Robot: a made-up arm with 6 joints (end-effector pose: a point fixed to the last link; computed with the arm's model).
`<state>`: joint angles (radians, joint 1 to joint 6).
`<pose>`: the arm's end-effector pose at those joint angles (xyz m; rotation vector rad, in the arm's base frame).
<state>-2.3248 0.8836 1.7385 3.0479 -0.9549 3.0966</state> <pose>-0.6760 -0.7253 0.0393 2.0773 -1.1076 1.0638</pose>
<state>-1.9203 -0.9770 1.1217 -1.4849 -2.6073 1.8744</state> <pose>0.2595 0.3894 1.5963 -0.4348 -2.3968 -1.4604</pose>
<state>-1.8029 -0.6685 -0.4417 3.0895 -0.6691 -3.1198</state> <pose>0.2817 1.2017 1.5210 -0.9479 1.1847 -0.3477</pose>
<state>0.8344 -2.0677 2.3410 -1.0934 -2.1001 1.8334</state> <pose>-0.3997 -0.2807 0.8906 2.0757 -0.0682 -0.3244</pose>
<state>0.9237 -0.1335 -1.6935 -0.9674 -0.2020 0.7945</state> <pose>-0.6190 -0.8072 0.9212 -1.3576 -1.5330 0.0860</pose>
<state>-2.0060 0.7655 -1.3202 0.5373 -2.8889 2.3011</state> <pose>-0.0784 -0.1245 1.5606 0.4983 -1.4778 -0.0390</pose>
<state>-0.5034 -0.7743 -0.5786 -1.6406 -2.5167 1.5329</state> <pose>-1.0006 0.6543 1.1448 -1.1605 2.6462 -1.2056</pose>
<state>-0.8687 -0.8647 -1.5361 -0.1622 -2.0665 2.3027</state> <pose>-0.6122 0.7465 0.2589 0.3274 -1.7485 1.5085</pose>
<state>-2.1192 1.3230 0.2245 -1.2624 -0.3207 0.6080</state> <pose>-0.8476 -1.4956 0.6582 1.0704 1.1695 0.2945</pose>
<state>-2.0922 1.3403 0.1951 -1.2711 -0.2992 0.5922</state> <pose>-0.8109 -1.5196 0.6564 1.0770 1.1943 0.2870</pose>
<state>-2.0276 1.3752 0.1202 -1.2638 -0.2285 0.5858</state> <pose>-0.7227 -1.5696 0.6675 1.0625 1.1978 0.2691</pose>
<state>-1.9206 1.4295 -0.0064 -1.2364 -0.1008 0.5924</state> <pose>-0.5695 -1.6333 0.6934 1.0195 1.1656 0.2484</pose>
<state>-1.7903 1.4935 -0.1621 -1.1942 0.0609 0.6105</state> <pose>-0.3739 -1.6785 0.7268 0.9553 1.0955 0.2438</pose>
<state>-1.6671 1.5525 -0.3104 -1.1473 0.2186 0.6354</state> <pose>-0.1854 -1.6877 0.7573 0.8894 1.0035 0.2651</pose>
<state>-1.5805 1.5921 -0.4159 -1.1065 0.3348 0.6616</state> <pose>-0.0545 -1.6741 0.7791 0.8391 0.9179 0.2991</pose>
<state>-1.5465 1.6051 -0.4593 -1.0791 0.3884 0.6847</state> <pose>-0.0048 -1.6630 0.7914 0.8106 0.8607 0.3244</pose>
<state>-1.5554 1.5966 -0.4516 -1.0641 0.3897 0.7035</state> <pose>-0.0198 -1.6630 0.7974 0.7980 0.8320 0.3340</pose>
